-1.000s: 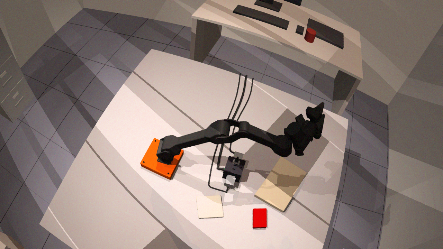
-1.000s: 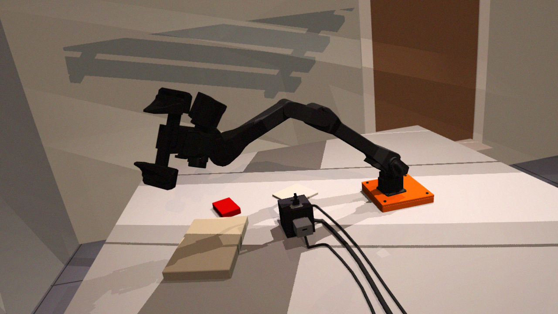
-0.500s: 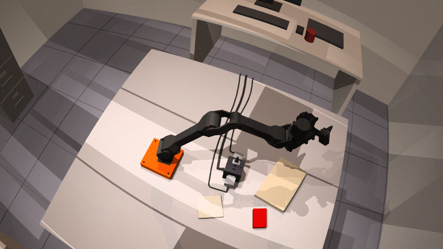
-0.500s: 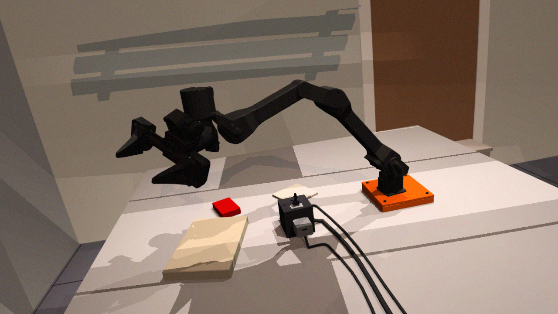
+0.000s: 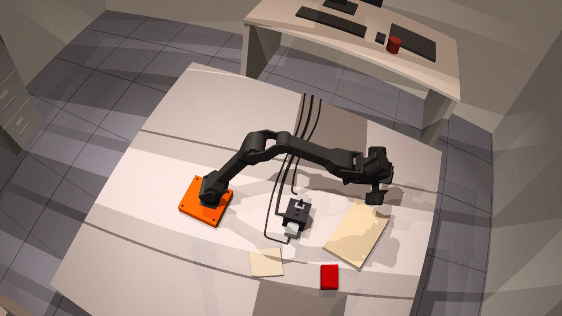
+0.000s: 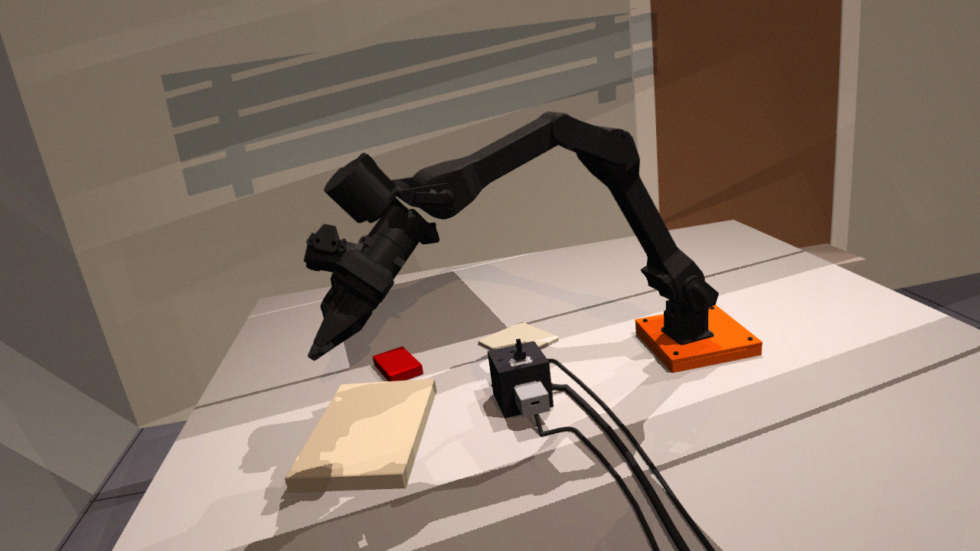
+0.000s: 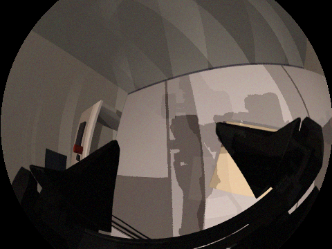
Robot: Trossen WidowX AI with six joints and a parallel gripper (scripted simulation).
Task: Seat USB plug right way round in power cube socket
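The USB plug is 27 cm behind my gripper tip, 10 cm to the right of it and 12 cm below it. Round my gripper tip: tan board 4 cm behind, 13 cm to the right, 20 cm below; then USB socket 27 cm behind, 11 cm to the right, 14 cm below; then red block 11 cm behind, 33 cm to the right, 20 cm below.
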